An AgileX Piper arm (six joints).
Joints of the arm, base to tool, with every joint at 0 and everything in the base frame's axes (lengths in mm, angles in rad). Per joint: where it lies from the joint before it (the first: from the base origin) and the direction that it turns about. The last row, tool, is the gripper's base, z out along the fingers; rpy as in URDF.
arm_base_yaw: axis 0 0 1 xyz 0.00 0.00 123.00
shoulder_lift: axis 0 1 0 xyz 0.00 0.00 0.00
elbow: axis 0 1 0 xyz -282.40 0.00 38.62
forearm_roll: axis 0.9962 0 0.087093 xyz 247.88 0.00 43.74
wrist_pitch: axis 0 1 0 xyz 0.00 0.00 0.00
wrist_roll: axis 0.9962 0 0.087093 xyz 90.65 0.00 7.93
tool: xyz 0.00 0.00 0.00 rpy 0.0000 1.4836 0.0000
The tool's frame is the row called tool.
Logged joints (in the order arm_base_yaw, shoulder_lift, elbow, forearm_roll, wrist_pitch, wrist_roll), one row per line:
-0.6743, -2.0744, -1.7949, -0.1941, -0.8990, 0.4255
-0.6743, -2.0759, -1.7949, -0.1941, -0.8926, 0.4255
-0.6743, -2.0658, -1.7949, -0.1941, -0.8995, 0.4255
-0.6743, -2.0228, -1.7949, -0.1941, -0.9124, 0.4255
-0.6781, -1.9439, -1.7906, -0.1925, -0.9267, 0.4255
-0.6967, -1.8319, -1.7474, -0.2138, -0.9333, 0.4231
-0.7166, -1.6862, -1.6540, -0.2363, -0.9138, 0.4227
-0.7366, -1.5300, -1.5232, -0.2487, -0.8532, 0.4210
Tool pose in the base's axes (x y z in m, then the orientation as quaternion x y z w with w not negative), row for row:
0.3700, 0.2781, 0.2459, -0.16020, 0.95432, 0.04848, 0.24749
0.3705, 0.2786, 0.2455, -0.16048, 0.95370, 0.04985, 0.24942
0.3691, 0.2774, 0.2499, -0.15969, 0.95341, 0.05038, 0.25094
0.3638, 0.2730, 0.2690, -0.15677, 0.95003, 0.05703, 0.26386
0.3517, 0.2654, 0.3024, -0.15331, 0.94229, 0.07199, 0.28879
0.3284, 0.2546, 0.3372, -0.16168, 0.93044, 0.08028, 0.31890
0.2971, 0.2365, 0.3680, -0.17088, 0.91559, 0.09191, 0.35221
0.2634, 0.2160, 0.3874, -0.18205, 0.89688, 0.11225, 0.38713
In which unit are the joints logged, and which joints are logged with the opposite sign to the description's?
The joints are logged in radians. Opposite sign: arm_base_yaw, shoulder_lift, wrist_pitch.
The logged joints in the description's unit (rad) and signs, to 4 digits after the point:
0.6743, 2.0744, -1.7949, -0.1941, 0.8990, 0.4255
0.6743, 2.0759, -1.7949, -0.1941, 0.8926, 0.4255
0.6743, 2.0658, -1.7949, -0.1941, 0.8995, 0.4255
0.6743, 2.0228, -1.7949, -0.1941, 0.9124, 0.4255
0.6781, 1.9439, -1.7906, -0.1925, 0.9267, 0.4255
0.6967, 1.8319, -1.7474, -0.2138, 0.9333, 0.4231
0.7166, 1.6862, -1.6540, -0.2363, 0.9138, 0.4227
0.7366, 1.5300, -1.5232, -0.2487, 0.8532, 0.4210

